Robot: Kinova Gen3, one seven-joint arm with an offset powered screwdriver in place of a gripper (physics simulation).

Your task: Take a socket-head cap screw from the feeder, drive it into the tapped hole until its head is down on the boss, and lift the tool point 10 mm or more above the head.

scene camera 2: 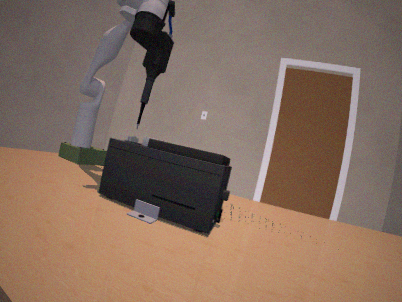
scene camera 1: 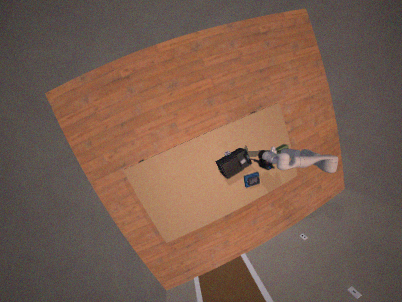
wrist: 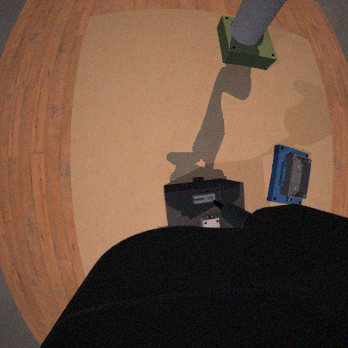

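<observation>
The black screw feeder (scene camera 1: 231, 165) (scene camera 2: 160, 182) (wrist: 173, 197) stands on the tan mat. A silver pick-up part (scene camera 2: 132, 139) (wrist: 204, 198) is on its top. My screwdriver (scene camera 1: 253, 160) (scene camera 2: 137, 126) (wrist: 216, 203) points down, its tip a little above the silver part and apart from it in scene camera 2. A small light-grey piece, which looks like a cap screw (scene camera 2: 137, 127), hangs at the tip of the dark bit. The blue plate with a grey block (scene camera 1: 251, 180) (wrist: 297, 175) lies beside the feeder. The tapped hole and boss are too small to tell.
The green arm base (scene camera 2: 75, 153) (wrist: 250, 57) stands behind the feeder. A small grey bracket (scene camera 2: 145, 211) is at the feeder's foot. A white block (wrist: 211, 221) is on the feeder beside the silver part. The tan mat (scene camera 1: 170, 200) (wrist: 125, 100) lies on the wooden surface.
</observation>
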